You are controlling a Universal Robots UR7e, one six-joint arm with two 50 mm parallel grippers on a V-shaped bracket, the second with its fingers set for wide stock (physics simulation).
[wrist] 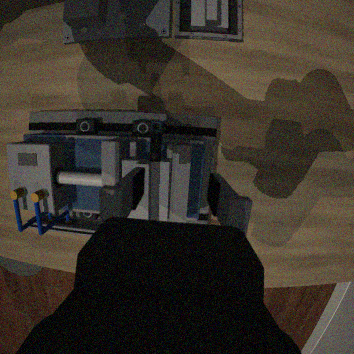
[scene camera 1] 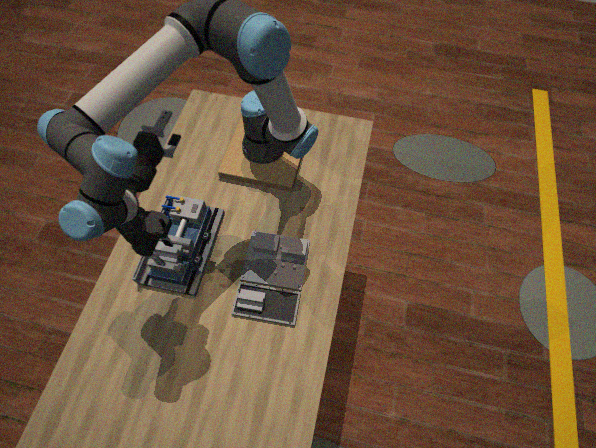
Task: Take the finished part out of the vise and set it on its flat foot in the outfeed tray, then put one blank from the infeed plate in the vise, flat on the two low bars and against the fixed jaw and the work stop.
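Frame: origin at the arm's base, x ahead, y left, z up, level; centimetres.
Where they show: hand, tool point: [wrist: 175,189] [scene camera 1: 163,252]; arm's base, link origin: [scene camera 1: 263,147].
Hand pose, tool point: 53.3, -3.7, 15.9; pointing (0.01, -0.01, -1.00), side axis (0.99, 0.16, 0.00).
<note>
Each offset is from my tool point to the top centre of the thing, as dx, dy, dz. "pt": to the spot under its first point.
My gripper [scene camera 1: 162,250] [wrist: 176,190] is open above the vise @[-8.8, -4.8, -8.8] [scene camera 1: 216,231] [wrist: 30,155], its fingers wide apart. A pale stepped part @[-2.9, -4.0, -7.3] [scene camera 1: 169,249] [wrist: 136,192] sits between the vise jaws, partly hidden by the fingers; its seating on the low bars is not visible. Another pale stepped part @[-0.9, +23.6, -14.7] [scene camera 1: 250,300] [wrist: 198,14] lies at the left side of the outfeed tray @[pt +2.5, +29.7, -17.5] [scene camera 1: 265,318] [wrist: 239,20] in the scene view. Two grey blanks @[-19.1, +20.4, -14.4] [scene camera 1: 265,242] @[-21.0, +29.2, -14.4] [scene camera 1: 294,248] sit side by side on the infeed plate [scene camera 1: 287,274] [wrist: 161,31].
The second gripper on the bracket points toward the table's left edge, away from the vise. Blue hoses @[pt -18.8, -11.1, -8.0] [scene camera 1: 172,198] [wrist: 40,220] with brass fittings stand at the vise's cylinder end. The rod @[-11.5, -4.7, -10.1] [scene camera 1: 181,228] [wrist: 80,178] runs to the moving jaw. The robot base stands at the back on a wooden board [scene camera 1: 235,167].
</note>
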